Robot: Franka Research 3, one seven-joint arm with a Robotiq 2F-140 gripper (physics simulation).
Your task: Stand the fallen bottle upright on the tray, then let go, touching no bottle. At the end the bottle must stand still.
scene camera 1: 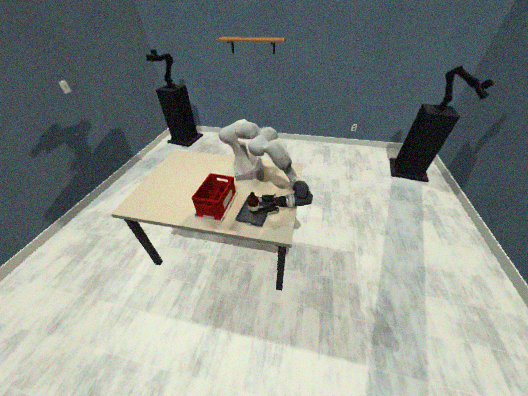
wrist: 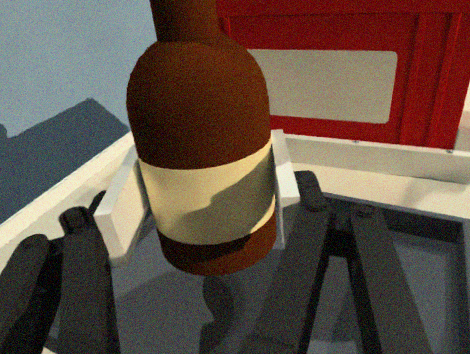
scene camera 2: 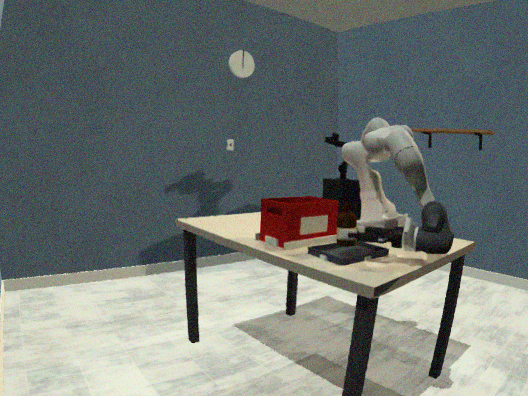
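Observation:
The brown bottle [scene camera 1: 253, 199] [scene camera 2: 347, 221] [wrist: 197, 110] with a cream label is upright over the dark tray [scene camera 1: 247, 217] [scene camera 2: 349, 254] [wrist: 150, 310]. My gripper [scene camera 1: 254, 205] [scene camera 2: 348, 235] [wrist: 209, 159] is shut on the bottle, with one pale fingertip pad on each side of the label. The bottle's base is low, near the tray's floor; whether it touches the floor I cannot tell. In the wrist view the bottle's top is out of the frame, and dark finger links cover parts of the tray.
A red crate [scene camera 1: 214, 199] [scene camera 2: 282, 222] [wrist: 435, 75] stands beside the tray on the wooden table [scene camera 1: 170, 200] [scene camera 2: 235, 230]. A low pale rail [scene camera 2: 310, 242] [wrist: 375, 157] runs along the crate's foot, between crate and tray. The table's front edge is close to the tray.

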